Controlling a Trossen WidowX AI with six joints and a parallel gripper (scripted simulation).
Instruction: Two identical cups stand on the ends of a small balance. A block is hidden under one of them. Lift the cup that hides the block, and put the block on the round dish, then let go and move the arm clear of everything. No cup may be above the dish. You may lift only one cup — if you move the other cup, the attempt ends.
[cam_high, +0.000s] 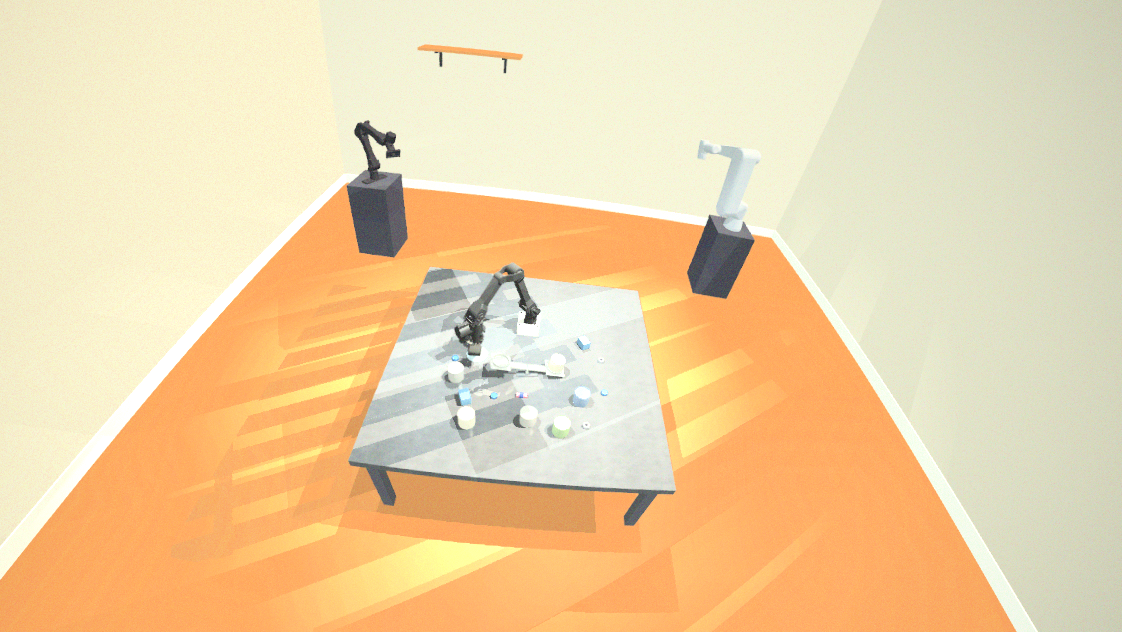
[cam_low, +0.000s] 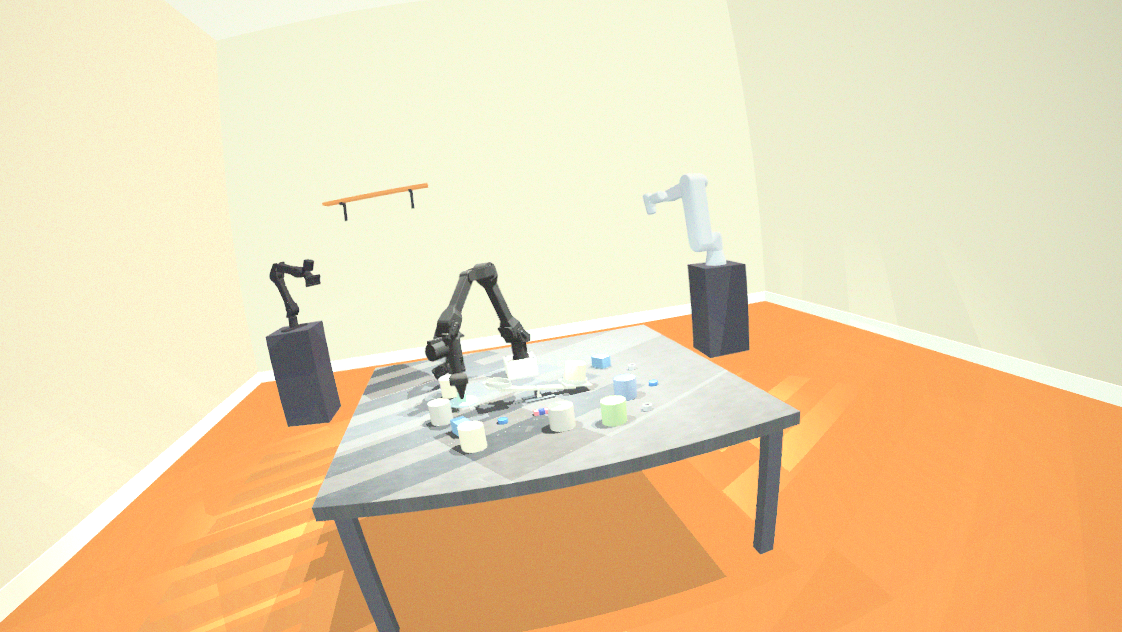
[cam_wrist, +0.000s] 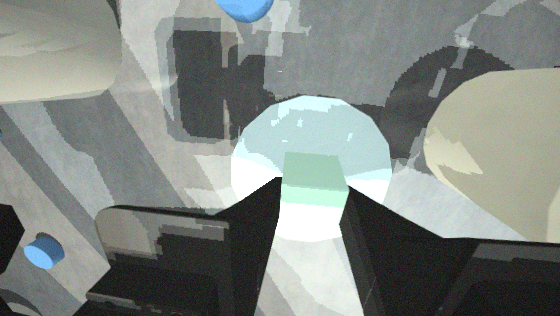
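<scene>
The pale blue round dish is 20 mm below my gripper tip. The rest, counted from my gripper tip: balance: 60 mm ahead, 260 mm to the left, 10 mm above.
</scene>
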